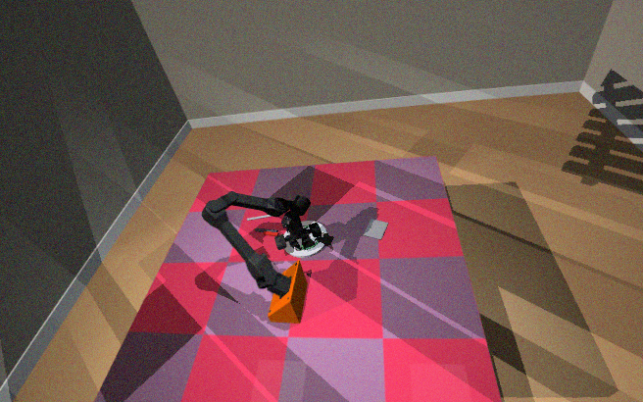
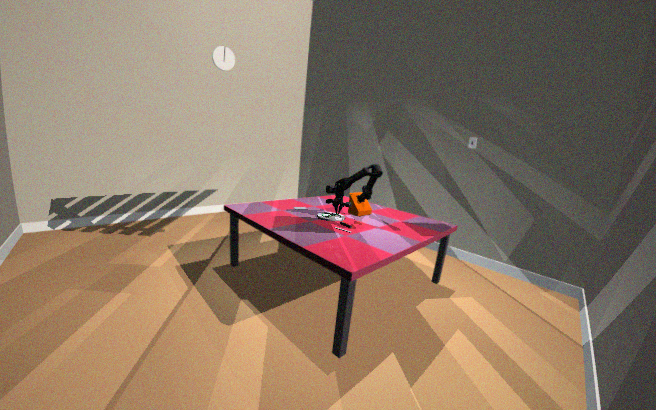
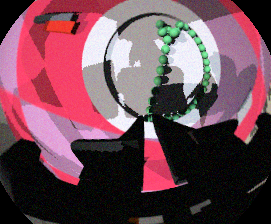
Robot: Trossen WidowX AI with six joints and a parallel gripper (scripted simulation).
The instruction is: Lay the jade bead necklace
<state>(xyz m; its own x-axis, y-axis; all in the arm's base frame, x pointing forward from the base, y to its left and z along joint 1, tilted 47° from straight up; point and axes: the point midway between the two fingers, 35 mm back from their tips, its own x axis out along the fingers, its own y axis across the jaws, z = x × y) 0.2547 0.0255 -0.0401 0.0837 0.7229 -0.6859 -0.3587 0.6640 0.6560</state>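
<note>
The round white bead board lies 60 mm ahead of my gripper tip and 10 mm below it. Also, from my gripper tip: red-handled tool: 170 mm to the left, 110 mm ahead, 10 mm below; flat grey pad: 310 mm to the right, 100 mm ahead, 20 mm below; thin white rod: 240 mm to the left, 220 mm ahead, 20 mm below.
</note>
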